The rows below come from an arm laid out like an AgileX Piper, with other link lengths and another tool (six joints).
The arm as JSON. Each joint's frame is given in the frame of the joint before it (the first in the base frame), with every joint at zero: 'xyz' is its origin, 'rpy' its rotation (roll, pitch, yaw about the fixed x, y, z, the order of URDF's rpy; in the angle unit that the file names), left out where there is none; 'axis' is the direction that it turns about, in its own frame. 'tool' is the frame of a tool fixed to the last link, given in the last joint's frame.
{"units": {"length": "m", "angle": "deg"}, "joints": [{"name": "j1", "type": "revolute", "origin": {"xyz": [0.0, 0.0, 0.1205]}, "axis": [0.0, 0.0, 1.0]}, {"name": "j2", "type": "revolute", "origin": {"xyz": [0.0, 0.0, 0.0]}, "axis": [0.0, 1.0, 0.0]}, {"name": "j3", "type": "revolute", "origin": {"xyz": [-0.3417, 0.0, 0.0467]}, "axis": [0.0, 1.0, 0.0]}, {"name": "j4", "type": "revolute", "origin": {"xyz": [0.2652, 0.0, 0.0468]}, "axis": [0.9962, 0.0, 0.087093]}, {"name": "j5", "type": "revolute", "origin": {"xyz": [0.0, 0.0, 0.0]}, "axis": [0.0, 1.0, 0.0]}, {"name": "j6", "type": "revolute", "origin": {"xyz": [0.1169, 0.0, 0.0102]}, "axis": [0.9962, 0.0, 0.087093]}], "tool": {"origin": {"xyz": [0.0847, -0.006, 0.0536], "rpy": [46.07, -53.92, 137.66]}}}
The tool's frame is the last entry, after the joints.
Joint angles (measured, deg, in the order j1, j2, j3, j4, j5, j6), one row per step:
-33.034, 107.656, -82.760, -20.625, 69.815, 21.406
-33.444, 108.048, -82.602, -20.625, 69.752, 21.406
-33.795, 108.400, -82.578, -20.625, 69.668, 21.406
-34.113, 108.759, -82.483, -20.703, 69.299, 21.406
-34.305, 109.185, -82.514, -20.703, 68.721, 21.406
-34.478, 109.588, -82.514, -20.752, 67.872, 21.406
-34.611, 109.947, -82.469, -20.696, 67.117, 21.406
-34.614, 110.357, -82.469, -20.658, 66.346, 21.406
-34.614, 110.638, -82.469, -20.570, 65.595, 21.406
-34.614, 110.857, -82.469, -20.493, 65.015, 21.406
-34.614, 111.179, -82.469, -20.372, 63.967, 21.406
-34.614, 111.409, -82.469, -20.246, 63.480, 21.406
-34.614, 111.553, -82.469, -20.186, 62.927, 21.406
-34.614, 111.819, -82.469, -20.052, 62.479, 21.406
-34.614, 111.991, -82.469, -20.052, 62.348, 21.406
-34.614, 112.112, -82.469, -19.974, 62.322, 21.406
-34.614, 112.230, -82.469, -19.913, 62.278, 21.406
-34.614, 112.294, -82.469, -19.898, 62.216, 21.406
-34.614, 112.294, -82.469, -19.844, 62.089, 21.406
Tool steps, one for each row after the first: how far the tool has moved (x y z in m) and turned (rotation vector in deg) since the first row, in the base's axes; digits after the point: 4 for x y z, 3 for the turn. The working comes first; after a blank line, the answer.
Tool pose at each row, in the base's axes (x y z in m, rotation vector in deg; the steps are taken from these numbers as rounded here):
0.3369, -0.3196, 0.1748, 154.410, -25.102, 20.726
0.3345, -0.3219, 0.1709, 154.580, -25.585, 20.027
0.3330, -0.3241, 0.1680, 154.660, -25.997, 19.583
0.3322, -0.3266, 0.1649, 154.650, -26.203, 19.388
0.3334, -0.3288, 0.1620, 154.622, -26.246, 19.612
0.3354, -0.3313, 0.1593, 154.481, -26.136, 20.161
0.3373, -0.3331, 0.1565, 154.447, -26.095, 20.651
0.3401, -0.3342, 0.1536, 154.440, -25.862, 21.182
0.3428, -0.3351, 0.1517, 154.391, -25.687, 21.869
0.3449, -0.3358, 0.1501, 154.356, -25.562, 22.401
0.3486, -0.3370, 0.1481, 154.234, -25.326, 23.442
0.3505, -0.3374, 0.1463, 154.262, -25.279, 23.865
0.3524, -0.3381, 0.1455, 154.174, -25.155, 24.443
0.3541, -0.3384, 0.1434, 154.242, -25.129, 24.777
0.3546, -0.3386, 0.1421, 154.300, -25.081, 24.744
0.3548, -0.3385, 0.1410, 154.408, -25.141, 24.674
0.3551, -0.3384, 0.1399, 154.497, -25.180, 24.622
0.3553, -0.3385, 0.1394, 154.522, -25.172, 24.634
0.3558, -0.3385, 0.1394, 154.501, -25.184, 24.827

-0.0024, -0.0023, -0.0039, 0.275, 0.406, -0.390
-0.0039, -0.0045, -0.0068, 0.449, 0.648, -0.713
-0.0047, -0.0070, -0.0099, 0.488, 0.752, -0.882
-0.0035, -0.0092, -0.0128, 0.470, 0.590, -0.882
-0.0015, -0.0117, -0.0155, 0.306, 0.229, -0.758
0.0004, -0.0135, -0.0183, 0.263, -0.107, -0.664
0.0032, -0.0146, -0.0212, 0.203, -0.442, -0.430
0.0059, -0.0155, -0.0231, 0.118, -0.895, -0.219
0.0080, -0.0162, -0.0247, 0.060, -1.247, -0.063
0.0117, -0.0174, -0.0267, -0.100, -1.937, 0.227
0.0136, -0.0178, -0.0285, -0.077, -2.227, 0.330
0.0155, -0.0185, -0.0293, -0.179, -2.611, 0.482
0.0172, -0.0188, -0.0314, -0.113, -2.844, 0.566
0.0177, -0.0190, -0.0327, -0.068, -2.815, 0.605
0.0179, -0.0189, -0.0338, 0.048, -2.778, 0.578
0.0182, -0.0188, -0.0349, 0.141, -2.751, 0.564
0.0184, -0.0189, -0.0354, 0.164, -2.759, 0.576
0.0189, -0.0189, -0.0354, 0.150, -2.895, 0.593

